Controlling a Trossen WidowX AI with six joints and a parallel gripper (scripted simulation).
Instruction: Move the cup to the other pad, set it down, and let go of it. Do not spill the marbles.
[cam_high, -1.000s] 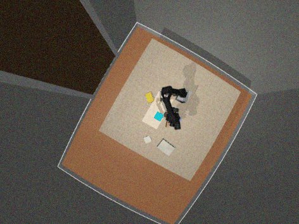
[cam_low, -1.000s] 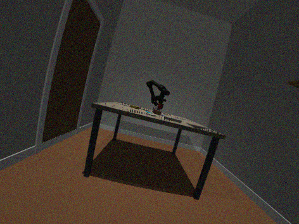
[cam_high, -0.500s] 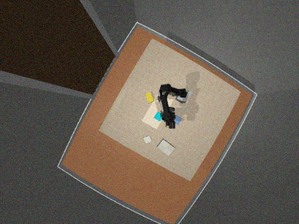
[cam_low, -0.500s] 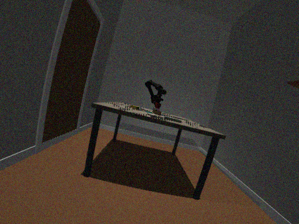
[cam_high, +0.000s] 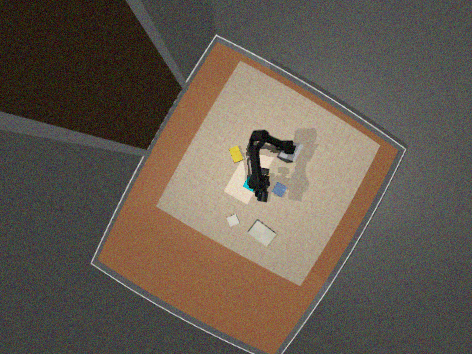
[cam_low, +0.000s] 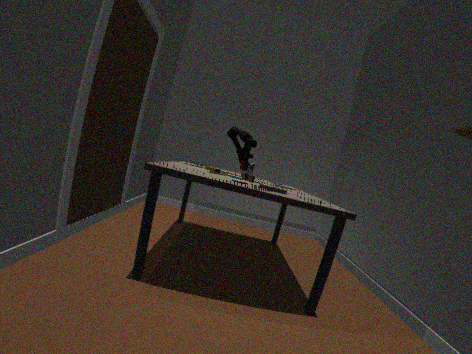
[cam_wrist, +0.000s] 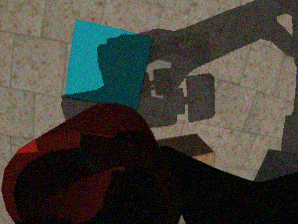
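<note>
My gripper tip is now 40 mm short of the yellow marble, 20 mm to the right of it and 20 mm above it. Also, from my gripper tip: teal pad: 120 mm below, 50 mm to the right, 40 mm ahead; then wooden bar: 100 mm below, 60 mm to the left, 20 mm ahead; then red cup: 30 mm ahead, 10 mm to the left.
</note>
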